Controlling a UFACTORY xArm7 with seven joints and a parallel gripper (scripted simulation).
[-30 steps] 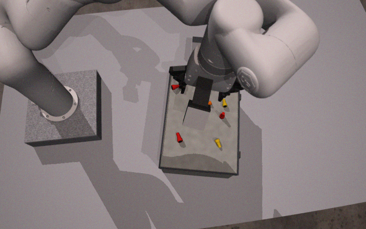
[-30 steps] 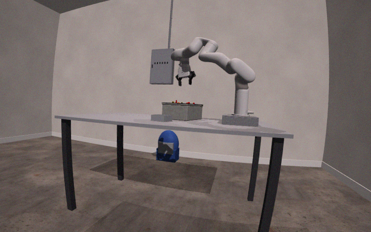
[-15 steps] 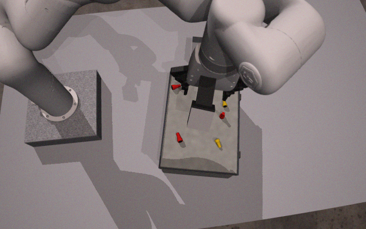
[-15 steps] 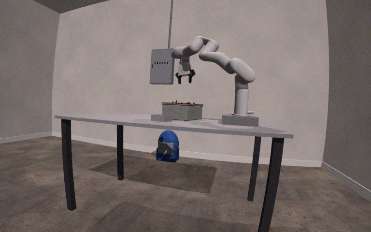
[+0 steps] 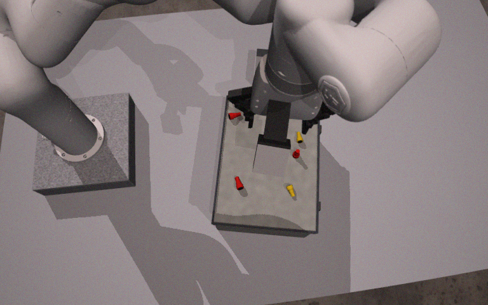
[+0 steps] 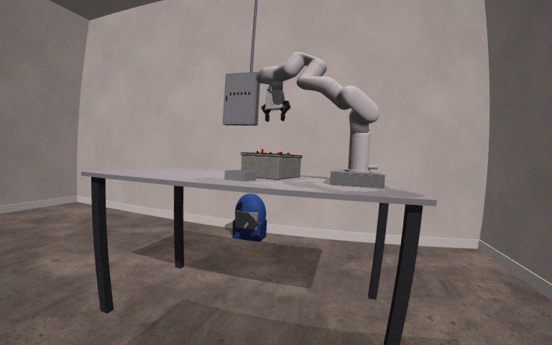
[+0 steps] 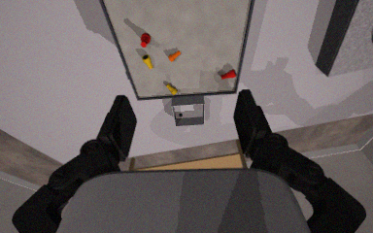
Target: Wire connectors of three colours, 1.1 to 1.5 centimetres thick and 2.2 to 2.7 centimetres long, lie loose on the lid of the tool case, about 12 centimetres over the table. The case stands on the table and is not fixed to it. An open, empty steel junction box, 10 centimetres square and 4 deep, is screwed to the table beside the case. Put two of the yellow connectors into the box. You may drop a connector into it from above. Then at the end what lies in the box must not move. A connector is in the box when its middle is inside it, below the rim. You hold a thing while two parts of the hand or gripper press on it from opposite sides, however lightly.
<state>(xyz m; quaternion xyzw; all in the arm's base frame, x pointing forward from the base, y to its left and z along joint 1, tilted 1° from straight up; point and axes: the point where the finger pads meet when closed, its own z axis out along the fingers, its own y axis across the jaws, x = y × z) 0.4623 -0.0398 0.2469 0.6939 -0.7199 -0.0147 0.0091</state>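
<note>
My hand is 2 cm short of the orange connector, 5 cm to the right of it and 19 cm above it. From my hand the other things lie so: tool case 22 cm below.
</note>
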